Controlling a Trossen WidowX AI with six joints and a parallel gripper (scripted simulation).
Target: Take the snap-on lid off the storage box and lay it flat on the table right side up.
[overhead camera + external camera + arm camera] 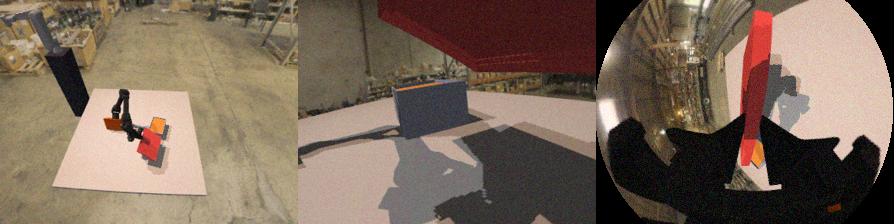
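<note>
The red lid is 70 mm ahead of my gripper tip, 40 mm below it and 20 mm to the right of it. From my gripper tip the other things lie so: blue-grey storage box: 260 mm to the left, 170 mm below, 130 mm ahead.
</note>
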